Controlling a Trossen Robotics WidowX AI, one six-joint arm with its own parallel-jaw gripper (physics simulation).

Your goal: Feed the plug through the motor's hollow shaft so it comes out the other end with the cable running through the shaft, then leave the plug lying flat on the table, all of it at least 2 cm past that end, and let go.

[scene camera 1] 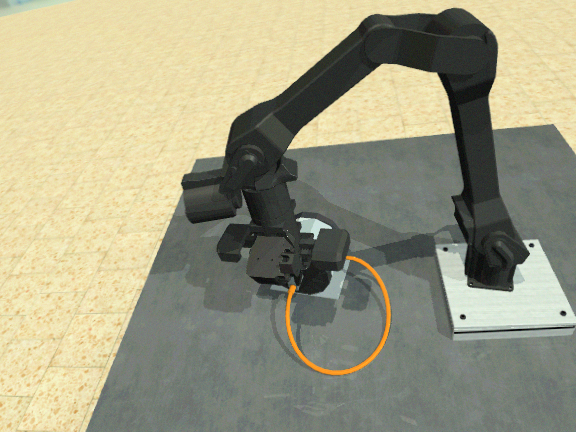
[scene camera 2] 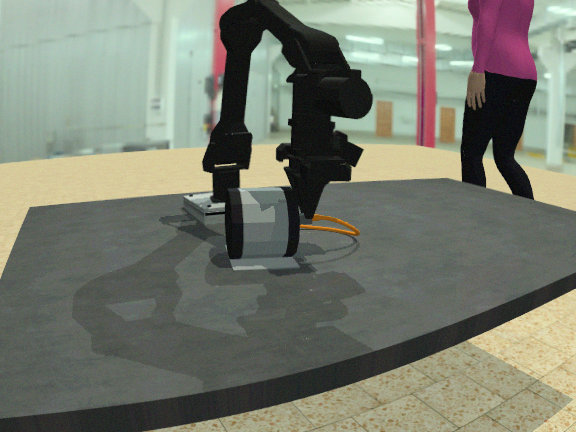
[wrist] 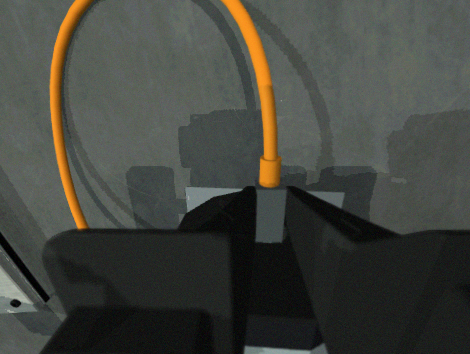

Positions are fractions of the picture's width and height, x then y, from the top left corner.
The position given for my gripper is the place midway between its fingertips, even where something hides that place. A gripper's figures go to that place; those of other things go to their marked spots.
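Scene:
A pale plate (scene camera 2: 0.44, 0.61) is 0.67 m from the lens; my gripper (scene camera 2: 0.53, 0.50) is 0.71 m from the lens.

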